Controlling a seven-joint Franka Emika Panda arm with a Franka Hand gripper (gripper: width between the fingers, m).
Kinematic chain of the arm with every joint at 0, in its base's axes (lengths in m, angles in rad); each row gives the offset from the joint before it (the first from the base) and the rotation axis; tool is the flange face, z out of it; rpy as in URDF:
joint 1: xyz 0 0 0.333 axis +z
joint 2: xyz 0 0 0 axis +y
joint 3: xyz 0 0 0.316 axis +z
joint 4: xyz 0.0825 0 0 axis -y
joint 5: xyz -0.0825 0 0.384 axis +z
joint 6: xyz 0 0 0 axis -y
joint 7: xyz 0.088 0 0 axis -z
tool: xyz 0 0 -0.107 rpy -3.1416 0 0
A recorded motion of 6 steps. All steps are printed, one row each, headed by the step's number.
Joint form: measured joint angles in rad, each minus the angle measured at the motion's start. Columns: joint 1, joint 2, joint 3, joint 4, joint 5, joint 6, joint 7.
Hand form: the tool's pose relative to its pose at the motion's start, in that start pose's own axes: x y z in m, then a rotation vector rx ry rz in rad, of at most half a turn. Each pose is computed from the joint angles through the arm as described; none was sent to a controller.
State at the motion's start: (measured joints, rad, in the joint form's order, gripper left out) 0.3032 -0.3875 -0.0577 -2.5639 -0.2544 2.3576 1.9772
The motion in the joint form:
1: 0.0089 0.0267 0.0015 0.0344 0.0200 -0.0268 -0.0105
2: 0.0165 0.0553 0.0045 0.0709 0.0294 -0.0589 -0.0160
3: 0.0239 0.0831 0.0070 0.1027 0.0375 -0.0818 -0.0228
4: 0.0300 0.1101 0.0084 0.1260 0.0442 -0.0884 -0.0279
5: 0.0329 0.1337 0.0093 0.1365 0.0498 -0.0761 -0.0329
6: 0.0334 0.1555 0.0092 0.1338 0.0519 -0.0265 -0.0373
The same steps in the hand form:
1: -0.0055 -0.0073 -0.0008 -0.0213 -0.0047 -0.0050
2: -0.0111 -0.0146 -0.0011 -0.0442 -0.0002 -0.0130
3: -0.0169 -0.0211 -0.0004 -0.0623 0.0022 -0.0232
4: -0.0224 -0.0267 0.0024 -0.0726 0.0012 -0.0317
5: -0.0267 -0.0304 0.0077 -0.0746 -0.0037 -0.0385
6: -0.0306 -0.0338 0.0148 -0.0525 -0.0173 -0.0449

